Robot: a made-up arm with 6 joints. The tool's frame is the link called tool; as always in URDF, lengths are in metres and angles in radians. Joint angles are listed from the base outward.
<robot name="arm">
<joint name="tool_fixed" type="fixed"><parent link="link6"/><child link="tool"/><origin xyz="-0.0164 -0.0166 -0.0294" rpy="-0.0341 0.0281 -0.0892"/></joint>
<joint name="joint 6" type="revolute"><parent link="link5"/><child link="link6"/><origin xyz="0.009 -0.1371 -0.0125" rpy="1.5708 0 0"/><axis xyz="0 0 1"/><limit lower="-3.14" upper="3.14"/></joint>
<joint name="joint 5" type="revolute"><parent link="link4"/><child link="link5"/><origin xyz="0.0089 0.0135 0.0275" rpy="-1.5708 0 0"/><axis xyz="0 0 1"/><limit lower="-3.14" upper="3.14"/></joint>
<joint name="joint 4" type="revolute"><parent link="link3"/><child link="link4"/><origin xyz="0.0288 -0.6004 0.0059" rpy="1.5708 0 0"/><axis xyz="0 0 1"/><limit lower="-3.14" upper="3.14"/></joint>
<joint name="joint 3" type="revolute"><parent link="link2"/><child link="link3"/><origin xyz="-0.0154 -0.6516 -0.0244"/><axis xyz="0 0 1"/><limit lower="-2.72" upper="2.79"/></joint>
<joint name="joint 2" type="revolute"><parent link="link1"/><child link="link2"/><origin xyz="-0.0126 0.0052 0.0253" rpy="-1.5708 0 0"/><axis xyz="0 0 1"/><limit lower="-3.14" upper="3.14"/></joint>
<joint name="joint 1" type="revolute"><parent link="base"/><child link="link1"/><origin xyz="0.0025 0.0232 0.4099"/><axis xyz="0 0 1"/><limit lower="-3.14" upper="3.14"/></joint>
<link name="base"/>
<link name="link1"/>
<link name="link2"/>
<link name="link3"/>
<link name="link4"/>
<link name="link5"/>
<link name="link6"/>
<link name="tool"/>
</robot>
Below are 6 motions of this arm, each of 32 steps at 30 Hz.
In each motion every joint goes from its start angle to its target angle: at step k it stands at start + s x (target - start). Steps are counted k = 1, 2, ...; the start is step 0. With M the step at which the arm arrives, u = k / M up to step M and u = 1 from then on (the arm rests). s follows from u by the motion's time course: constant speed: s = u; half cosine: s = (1 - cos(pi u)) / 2; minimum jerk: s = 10 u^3 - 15 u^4 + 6 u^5.
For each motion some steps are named. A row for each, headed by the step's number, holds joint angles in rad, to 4 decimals.
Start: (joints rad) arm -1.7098 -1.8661 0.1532 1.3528 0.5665 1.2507
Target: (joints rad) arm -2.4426 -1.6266 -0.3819 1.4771 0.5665 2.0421
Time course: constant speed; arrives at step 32
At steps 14, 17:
14: -2.0304 -1.7613 -0.0809 1.4072 0.5665 1.5969
17: -2.0991 -1.7389 -0.1311 1.4188 0.5665 1.6711

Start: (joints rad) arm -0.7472 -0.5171 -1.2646 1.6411 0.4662 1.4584
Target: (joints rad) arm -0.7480 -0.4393 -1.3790 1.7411 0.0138 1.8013
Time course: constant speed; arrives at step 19
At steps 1, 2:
1: -0.7472 -0.5130 -1.2706 1.6464 0.4424 1.4764
2: -0.7473 -0.5089 -1.2766 1.6516 0.4186 1.4945

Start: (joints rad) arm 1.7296 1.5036 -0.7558 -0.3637 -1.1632 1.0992
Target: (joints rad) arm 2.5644 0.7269 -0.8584 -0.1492 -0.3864 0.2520
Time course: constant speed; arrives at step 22
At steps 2, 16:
2: 1.8055 1.4330 -0.7651 -0.3442 -1.0926 1.0222
16: 2.3367 0.9387 -0.8304 -0.2077 -0.5983 0.4831

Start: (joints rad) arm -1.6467 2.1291 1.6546 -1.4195 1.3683 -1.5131
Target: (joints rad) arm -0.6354 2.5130 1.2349 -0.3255 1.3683 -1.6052
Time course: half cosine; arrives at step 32
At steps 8, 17, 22, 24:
8: -1.4986 2.1853 1.5931 -1.2593 1.3683 -1.5266
17: -1.0915 2.3399 1.4242 -0.8189 1.3683 -1.5637
22: -0.8601 2.4277 1.3282 -0.5686 1.3683 -1.5847
24: -0.7835 2.4568 1.2964 -0.4857 1.3683 -1.5917

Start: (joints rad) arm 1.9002 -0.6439 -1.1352 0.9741 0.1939 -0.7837
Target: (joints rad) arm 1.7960 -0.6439 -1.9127 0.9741 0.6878 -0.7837
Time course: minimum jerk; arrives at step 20
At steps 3, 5, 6, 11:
3: 1.8974 -0.6439 -1.1559 0.9741 0.2070 -0.7837
5: 1.8894 -0.6439 -1.2157 0.9741 0.2450 -0.7837
6: 1.8832 -0.6439 -1.2620 0.9741 0.2744 -0.7837
11: 1.8384 -0.6439 -1.5964 0.9741 0.4868 -0.7837

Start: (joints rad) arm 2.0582 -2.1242 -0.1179 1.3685 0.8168 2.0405
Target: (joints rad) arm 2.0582 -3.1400 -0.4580 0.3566 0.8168 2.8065
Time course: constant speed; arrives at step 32
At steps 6, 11, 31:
6: 2.0582 -2.3147 -0.1817 1.1788 0.8168 2.1841
11: 2.0582 -2.4734 -0.2348 1.0207 0.8168 2.3038
31: 2.0582 -3.1083 -0.4474 0.3882 0.8168 2.7826

